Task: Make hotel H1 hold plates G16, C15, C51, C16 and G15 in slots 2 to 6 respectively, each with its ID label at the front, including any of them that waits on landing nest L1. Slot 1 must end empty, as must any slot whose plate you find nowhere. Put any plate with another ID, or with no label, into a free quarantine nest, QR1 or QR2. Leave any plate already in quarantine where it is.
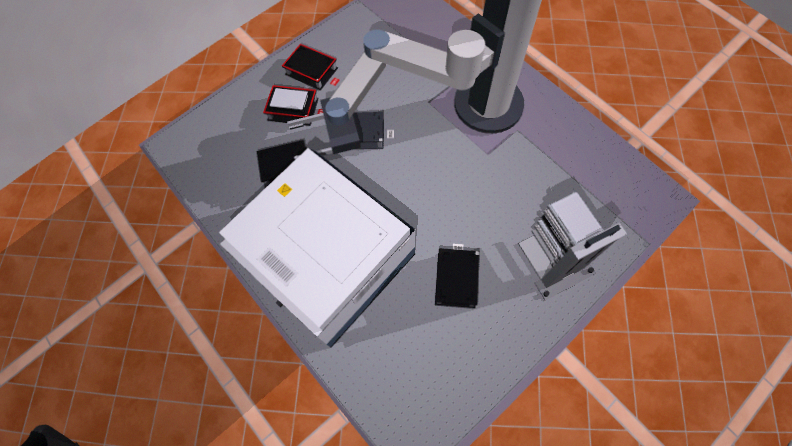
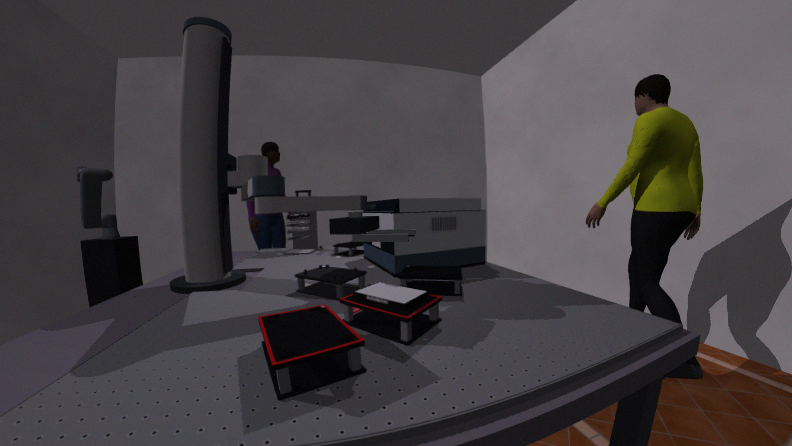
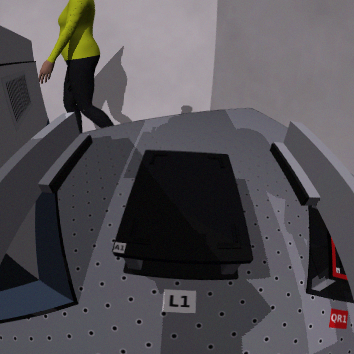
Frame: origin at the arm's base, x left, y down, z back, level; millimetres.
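Seen in the pictures: gripper, between the fingertips: [image 1: 291,141] [image 2: 412,235] [image 3: 181,125]; arm's base, origin of its link: [image 1: 488,104] [image 2: 209,282].
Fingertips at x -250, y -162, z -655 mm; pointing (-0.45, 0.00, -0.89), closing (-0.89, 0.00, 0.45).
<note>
Offsets run from my fingertips to a thing's top centre. "pt": to the spot under its first point.
My gripper [image 1: 293,142] [image 2: 411,235] [image 3: 181,125] is open, with nothing between its fingers. It hangs above and in front of landing nest L1 @(dz -45, dx -31, dy +95 mm) [image 1: 279,160] [image 2: 432,273] [image 3: 185,205], whose black top is bare. Hotel H1 [image 1: 580,255] [image 2: 313,224] stands at the far side of the table. Several plates @(dz +381, dx +769, dy +15 mm) [image 1: 545,242] @(pt dz +377, dx +702, dy -10 mm) [image 2: 298,223] show edge-on in it; their IDs and exact slots cannot be read. Red-rimmed quarantine nest QR1 @(dz +115, dx -209, dy +95 mm) [image 1: 288,114] [image 3: 333,257] bears a pale plate @(dz +115, dx -209, dy +85 mm) [image 1: 288,99] [image 2: 390,292]. Red-rimmed QR2 @(dz +272, dx -304, dy +95 mm) [image 1: 309,62] [image 2: 310,332] is empty.
The large white instrument @(dz -142, dx +330, dy -106 mm) [image 1: 315,238] [image 2: 437,235] stands right beside L1. A dark nest @(dz +226, dx +42, dy +89 mm) [image 1: 372,128] [image 2: 330,274] stands near the gripper body, and another black nest @(dz +106, dx +640, dy +95 mm) [image 1: 457,277] [image 2: 348,247] stands between instrument and hotel. The arm's column [image 1: 507,60] [image 2: 205,155] rises at the table's edge.
</note>
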